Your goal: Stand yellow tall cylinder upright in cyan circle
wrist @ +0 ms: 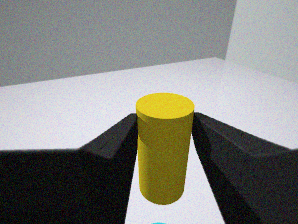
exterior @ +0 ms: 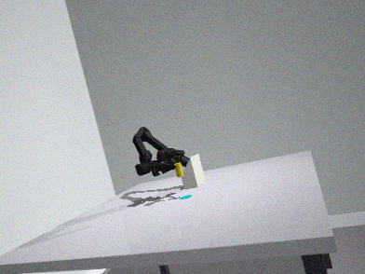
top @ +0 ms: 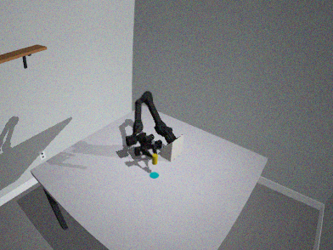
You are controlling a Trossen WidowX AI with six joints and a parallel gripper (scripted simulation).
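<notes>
The cyan circle is 16 cm below my gripper tip. Also, from my gripper tip: yellow cylinder 2 cm below.
</notes>
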